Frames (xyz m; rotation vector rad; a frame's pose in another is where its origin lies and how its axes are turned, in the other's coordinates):
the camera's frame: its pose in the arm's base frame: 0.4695 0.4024 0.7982 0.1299 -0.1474 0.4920
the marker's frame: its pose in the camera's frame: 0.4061 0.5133 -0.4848 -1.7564 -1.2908 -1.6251
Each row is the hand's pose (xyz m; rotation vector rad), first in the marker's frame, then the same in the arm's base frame.
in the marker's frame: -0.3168 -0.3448 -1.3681 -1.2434 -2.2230 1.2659
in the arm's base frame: 0.2743 -0.2447 0.0976 2.4287 -0.2389 -0.4128
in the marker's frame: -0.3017 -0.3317 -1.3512 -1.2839 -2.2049 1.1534
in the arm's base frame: 0.2828 -0.2275 0.1154 2.3979 -0.1914 -0.3180
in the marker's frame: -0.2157 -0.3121 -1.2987 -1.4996 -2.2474 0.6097
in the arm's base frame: 0.2754 -0.1687 0.1992 2.0840 -0.0517 -0.0249
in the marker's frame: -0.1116 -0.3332 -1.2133 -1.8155 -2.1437 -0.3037
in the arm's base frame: 0.2275 -0.0722 0.2827 1.4848 0.0609 0.3698
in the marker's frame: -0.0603 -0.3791 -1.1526 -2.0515 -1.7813 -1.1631
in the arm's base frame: 0.1732 -0.0033 0.3095 0.8638 0.0640 0.6915
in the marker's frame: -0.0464 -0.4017 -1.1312 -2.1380 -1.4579 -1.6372
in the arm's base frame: 0.1496 0.0211 0.3126 0.4854 0.0307 0.8442
